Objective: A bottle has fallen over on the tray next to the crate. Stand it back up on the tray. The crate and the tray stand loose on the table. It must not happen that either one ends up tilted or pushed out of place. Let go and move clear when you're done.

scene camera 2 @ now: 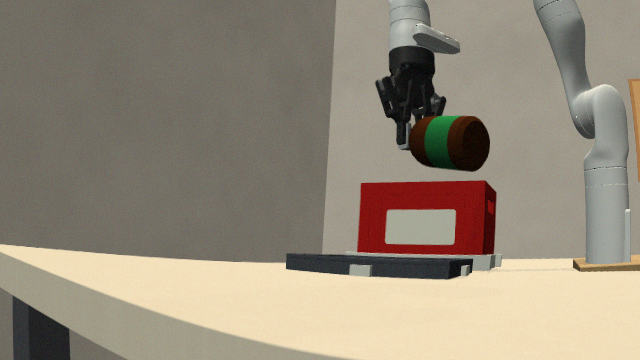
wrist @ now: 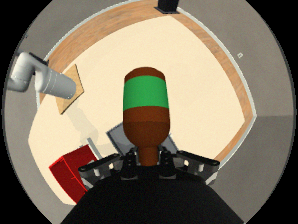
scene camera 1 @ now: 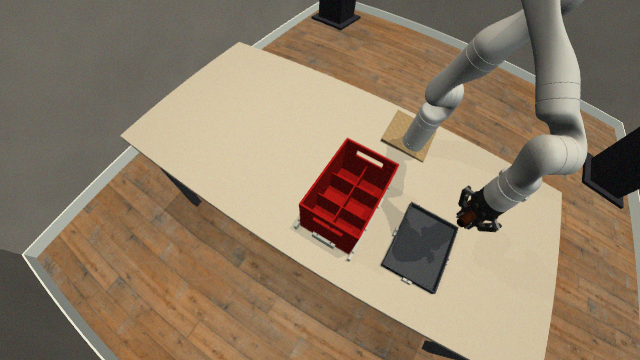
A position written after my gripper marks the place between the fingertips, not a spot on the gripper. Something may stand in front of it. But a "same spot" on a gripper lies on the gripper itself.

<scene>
my gripper: scene camera 2; wrist; scene camera 1 462,221
same spot on my gripper: (wrist: pixel 167 161) = (scene camera 2: pixel 412 95)
</scene>
